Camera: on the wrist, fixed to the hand. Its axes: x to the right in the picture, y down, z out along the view.
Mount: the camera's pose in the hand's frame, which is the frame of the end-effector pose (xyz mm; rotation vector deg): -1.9 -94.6 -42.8 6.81 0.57 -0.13
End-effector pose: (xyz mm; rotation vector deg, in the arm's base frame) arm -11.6 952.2 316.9 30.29 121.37 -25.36
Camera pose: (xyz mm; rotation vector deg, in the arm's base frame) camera -88.9 892.9 352.9 34.23 120.97 -32.71
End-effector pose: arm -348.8 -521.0 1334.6 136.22 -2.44 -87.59
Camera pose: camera -324.9 -420.3 1326.4 141.92 -7.57 -89.14
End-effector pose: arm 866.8 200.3 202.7 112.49 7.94 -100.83
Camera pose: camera 868.0 301.3 178.8 117.79 2.31 -102.98
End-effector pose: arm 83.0 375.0 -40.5 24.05 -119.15 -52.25
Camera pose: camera 116.1 291.7 -92.9 27.97 -122.11 -45.17
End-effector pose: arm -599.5 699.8 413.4 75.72 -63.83 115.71
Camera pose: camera -550.3 787.9 437.9 78.39 -57.36 121.29
